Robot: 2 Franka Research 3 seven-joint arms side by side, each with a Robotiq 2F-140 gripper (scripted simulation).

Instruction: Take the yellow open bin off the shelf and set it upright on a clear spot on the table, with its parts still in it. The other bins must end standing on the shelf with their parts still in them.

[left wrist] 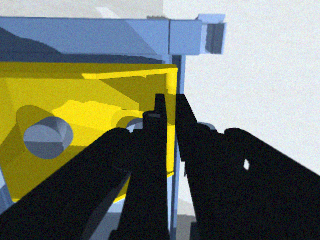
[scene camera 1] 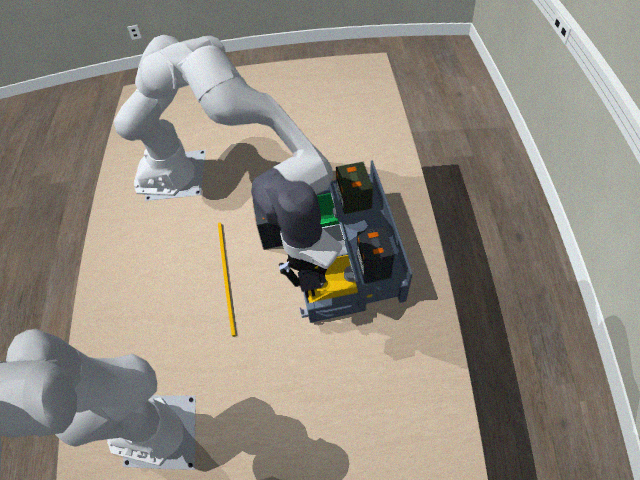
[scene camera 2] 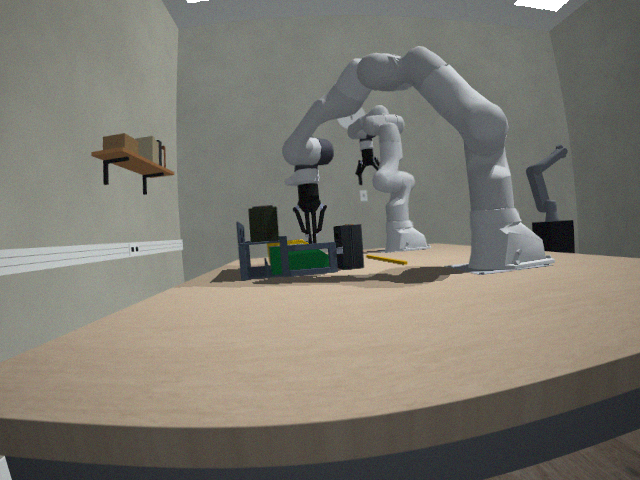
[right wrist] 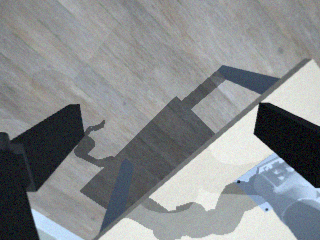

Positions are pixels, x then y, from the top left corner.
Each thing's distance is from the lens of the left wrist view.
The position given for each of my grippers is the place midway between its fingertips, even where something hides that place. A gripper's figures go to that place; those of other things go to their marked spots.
my left gripper (left wrist: 169, 108): 0.17 m
blue-grey shelf (left wrist: 65, 40): 0.14 m
